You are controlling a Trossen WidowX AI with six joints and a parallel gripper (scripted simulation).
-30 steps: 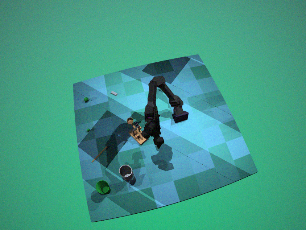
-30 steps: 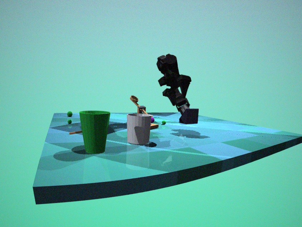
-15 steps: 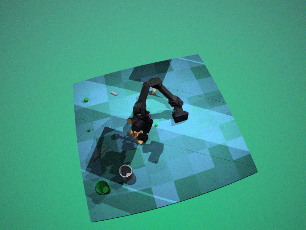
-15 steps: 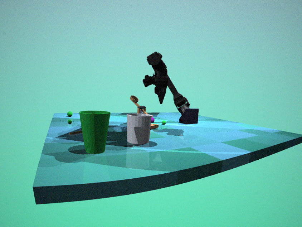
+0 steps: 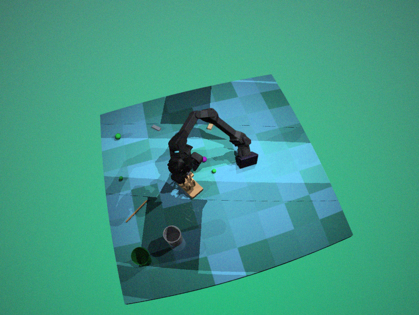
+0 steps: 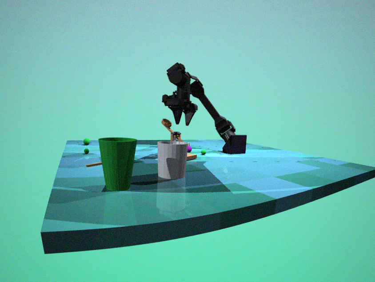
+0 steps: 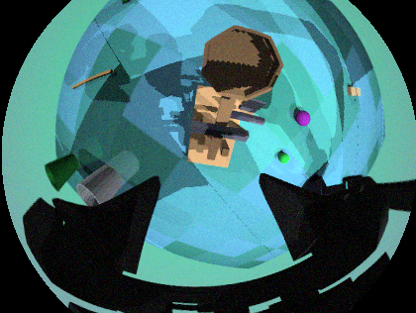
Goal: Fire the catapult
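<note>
The wooden catapult is 2 cm ahead of my gripper tip, 6 cm to the right of it and 7 cm below it. From my gripper tip the other things lie so: white mug 15 cm ahead, 27 cm to the left, 11 cm below; then purple ball 11 cm behind, 16 cm to the right, 13 cm below; then thin stick 33 cm ahead, 7 cm to the left, 14 cm below.
</note>
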